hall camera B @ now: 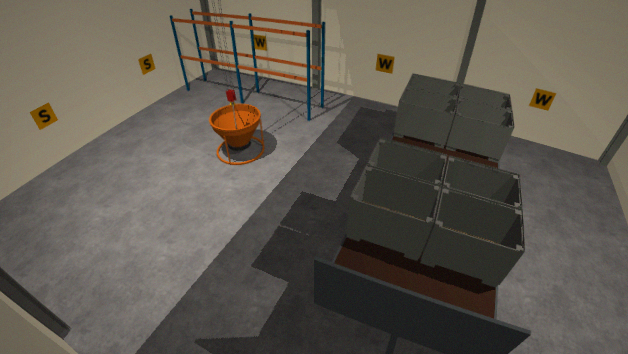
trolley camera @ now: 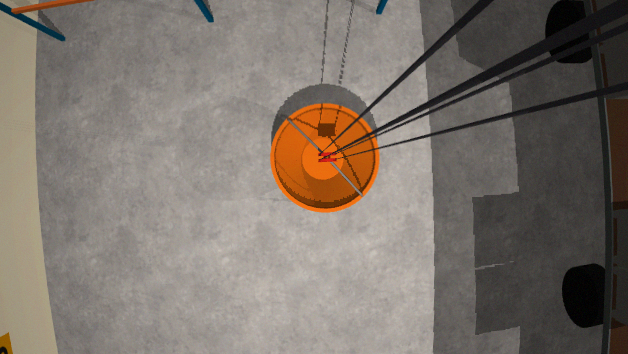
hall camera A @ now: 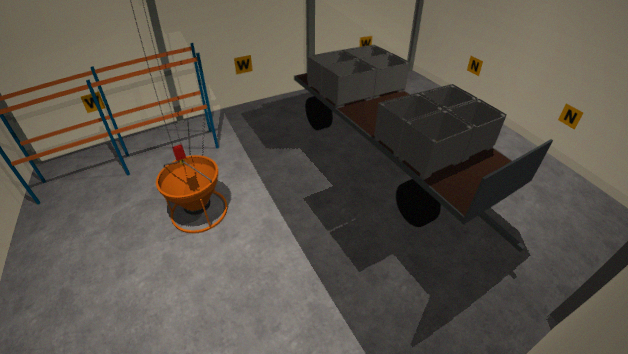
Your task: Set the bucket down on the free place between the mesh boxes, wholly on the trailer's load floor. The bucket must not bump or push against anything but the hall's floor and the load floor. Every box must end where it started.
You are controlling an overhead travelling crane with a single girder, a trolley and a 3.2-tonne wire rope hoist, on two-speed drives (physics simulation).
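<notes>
The orange bucket [hall camera A: 188, 187] [hall camera B: 235, 125] [trolley camera: 295, 175] is upright, its foot ring on or very near the hall floor; I cannot tell which. My gripper, the red hook block [hall camera A: 179, 152] [hall camera B: 231, 95] [trolley camera: 327, 157], is above the bucket's middle, joined to its grey bail. The ropes slant in the trolley camera. Grey mesh boxes stand in two groups on the trailer: one group [hall camera A: 350, 90] [hall camera B: 425, 120] at the far end, one group [hall camera A: 445, 150] [hall camera B: 385, 230] nearer the end board. Between them shows the red-brown load floor [hall camera A: 360, 115] [hall camera B: 417, 146] [trolley camera: 617, 150], partly hidden in hall camera B.
A blue and orange rack [hall camera A: 107, 125] [hall camera B: 236, 65] stands by the W wall, close behind the bucket. The trailer's grey end board [hall camera A: 510, 180] [hall camera B: 415, 310] rises at its near end. Black wheels [hall camera A: 418, 202] [trolley camera: 584, 295] are under the trailer's side.
</notes>
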